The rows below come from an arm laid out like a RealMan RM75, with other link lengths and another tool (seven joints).
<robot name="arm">
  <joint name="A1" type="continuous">
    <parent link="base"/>
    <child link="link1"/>
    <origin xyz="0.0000 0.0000 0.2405"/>
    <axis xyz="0 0 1"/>
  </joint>
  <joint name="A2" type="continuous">
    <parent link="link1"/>
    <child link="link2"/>
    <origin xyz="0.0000 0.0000 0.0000"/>
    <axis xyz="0 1 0"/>
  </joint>
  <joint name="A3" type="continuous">
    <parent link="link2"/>
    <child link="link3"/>
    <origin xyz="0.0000 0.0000 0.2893"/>
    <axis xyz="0 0 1"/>
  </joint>
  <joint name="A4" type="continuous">
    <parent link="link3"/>
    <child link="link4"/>
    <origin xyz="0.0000 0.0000 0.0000"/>
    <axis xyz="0 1 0"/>
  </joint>
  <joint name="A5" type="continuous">
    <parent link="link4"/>
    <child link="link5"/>
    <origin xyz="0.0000 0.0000 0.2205"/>
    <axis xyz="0 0 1"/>
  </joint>
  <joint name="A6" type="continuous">
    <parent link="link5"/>
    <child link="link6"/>
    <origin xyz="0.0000 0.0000 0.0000"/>
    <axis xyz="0 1 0"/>
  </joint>
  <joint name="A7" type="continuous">
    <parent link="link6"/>
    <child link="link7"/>
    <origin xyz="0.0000 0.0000 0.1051"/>
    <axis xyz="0 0 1"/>
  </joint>
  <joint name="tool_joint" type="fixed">
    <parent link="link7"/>
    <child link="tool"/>
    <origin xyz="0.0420 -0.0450 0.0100" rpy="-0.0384 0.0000 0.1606"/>
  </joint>
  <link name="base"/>
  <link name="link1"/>
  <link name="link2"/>
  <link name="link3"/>
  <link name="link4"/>
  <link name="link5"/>
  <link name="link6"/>
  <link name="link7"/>
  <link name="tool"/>
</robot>
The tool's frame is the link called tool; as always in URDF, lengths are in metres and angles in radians. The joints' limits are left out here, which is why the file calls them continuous.
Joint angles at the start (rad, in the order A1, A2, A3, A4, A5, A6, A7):
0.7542, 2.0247, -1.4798, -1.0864, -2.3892, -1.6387, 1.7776
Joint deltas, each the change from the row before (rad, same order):
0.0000, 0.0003, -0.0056, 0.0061, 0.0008, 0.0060, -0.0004
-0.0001, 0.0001, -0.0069, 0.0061, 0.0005, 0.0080, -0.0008
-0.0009, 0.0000, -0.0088, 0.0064, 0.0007, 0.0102, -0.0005
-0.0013, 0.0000, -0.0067, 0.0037, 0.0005, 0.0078, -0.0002
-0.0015, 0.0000, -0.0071, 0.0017, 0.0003, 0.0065, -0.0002
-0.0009, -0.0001, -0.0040, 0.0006, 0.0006, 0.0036, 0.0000
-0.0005, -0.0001, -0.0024, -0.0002, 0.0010, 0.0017, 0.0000
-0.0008, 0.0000, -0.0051, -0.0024, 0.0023, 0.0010, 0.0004
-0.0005, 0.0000, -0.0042, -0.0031, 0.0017, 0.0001, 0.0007
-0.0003, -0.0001, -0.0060, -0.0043, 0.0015, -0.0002, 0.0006
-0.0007, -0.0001, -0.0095, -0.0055, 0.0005, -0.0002, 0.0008
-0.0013, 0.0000, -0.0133, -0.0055, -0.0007, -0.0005, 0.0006
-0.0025, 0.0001, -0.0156, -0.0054, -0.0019, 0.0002, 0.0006
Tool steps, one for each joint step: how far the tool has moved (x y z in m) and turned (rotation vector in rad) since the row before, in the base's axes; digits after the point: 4 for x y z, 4 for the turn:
0.0010, -0.0002, -0.0015, -0.0013, -0.0021, -0.0006
0.0009, 0.0000, -0.0016, -0.0003, -0.0027, 0.0010
0.0012, -0.0001, -0.0018, 0.0004, -0.0032, 0.0013
0.0009, -0.0002, -0.0013, 0.0009, -0.0022, 0.0013
0.0006, -0.0002, -0.0012, 0.0003, -0.0025, 0.0026
0.0002, -0.0001, -0.0006, 0.0002, -0.0010, 0.0016
0.0000, -0.0001, -0.0004, -0.0002, 0.0000, 0.0012
-0.0006, -0.0004, -0.0007, -0.0021, 0.0000, 0.0032
-0.0008, -0.0003, -0.0005, -0.0018, -0.0002, 0.0032
-0.0012, -0.0003, -0.0006, -0.0027, -0.0013, 0.0053
-0.0014, -0.0006, -0.0010, -0.0043, -0.0040, 0.0075
-0.0011, -0.0010, -0.0015, -0.0069, -0.0074, 0.0089
-0.0006, -0.0014, -0.0018, -0.0076, -0.0096, 0.0091

